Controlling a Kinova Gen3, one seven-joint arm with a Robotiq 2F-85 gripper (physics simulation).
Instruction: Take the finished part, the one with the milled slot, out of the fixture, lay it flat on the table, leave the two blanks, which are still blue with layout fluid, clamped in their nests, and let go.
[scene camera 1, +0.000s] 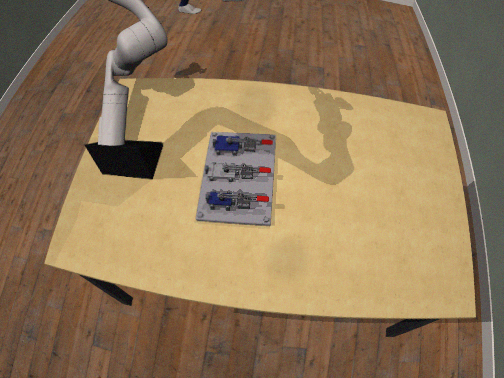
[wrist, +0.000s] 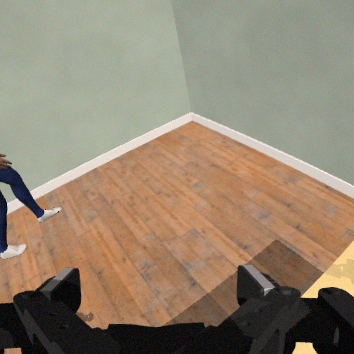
Observation:
In view: the gripper (wrist: 158, 284) and a fixture plate (scene camera 1: 264, 156).

